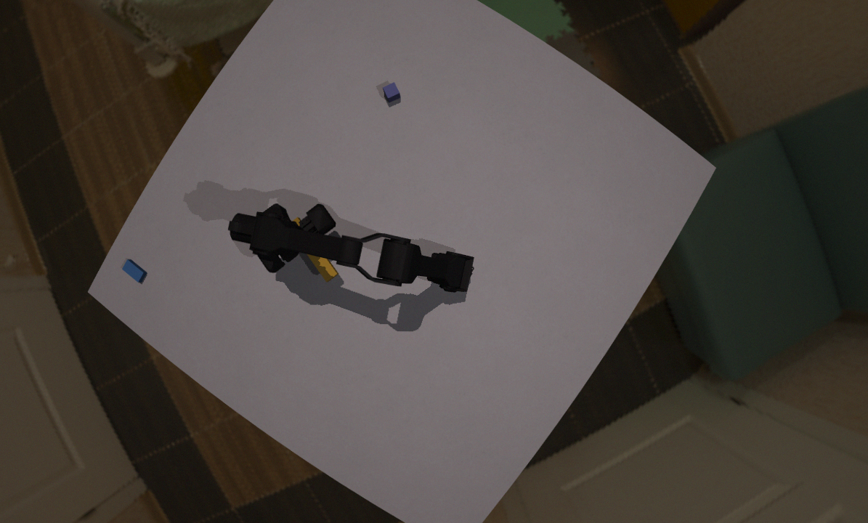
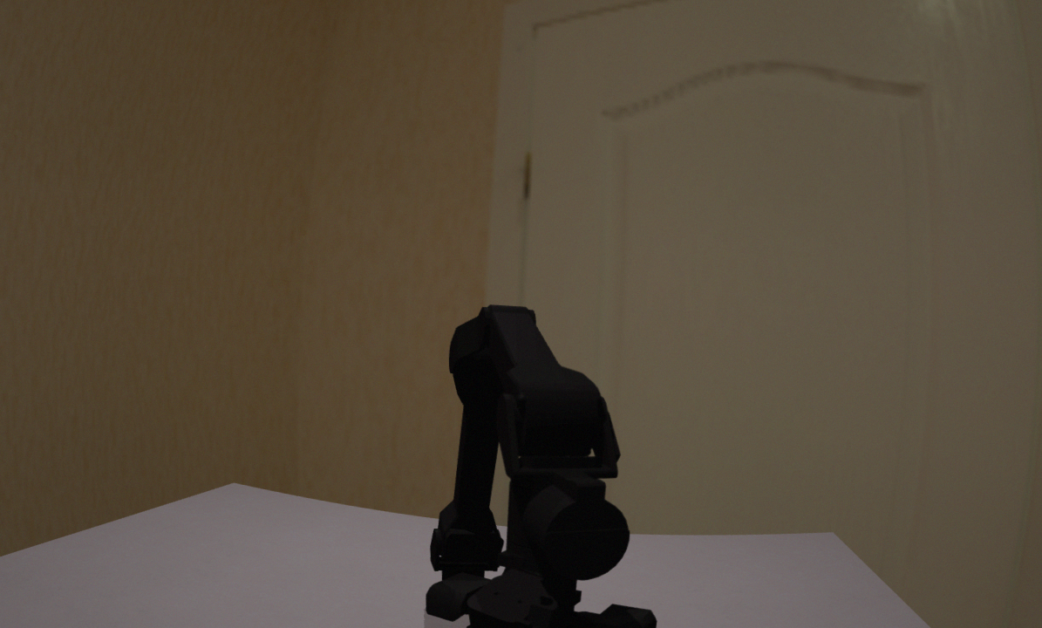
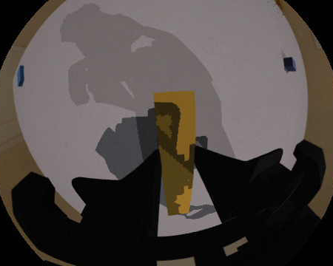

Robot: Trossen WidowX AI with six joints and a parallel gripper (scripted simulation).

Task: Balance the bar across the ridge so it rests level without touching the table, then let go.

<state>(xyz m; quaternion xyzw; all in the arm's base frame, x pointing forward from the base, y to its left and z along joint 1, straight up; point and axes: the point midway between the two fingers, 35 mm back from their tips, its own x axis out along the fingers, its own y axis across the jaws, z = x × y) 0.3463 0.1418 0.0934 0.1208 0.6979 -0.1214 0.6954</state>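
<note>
Now: the yellow bar 3 cm behind my gripper tip and 1 cm to the left of it. The rest, counted from my gripper tip: purple-blue cube 43 cm to the right, 5 cm ahead, 4 cm below.
</note>
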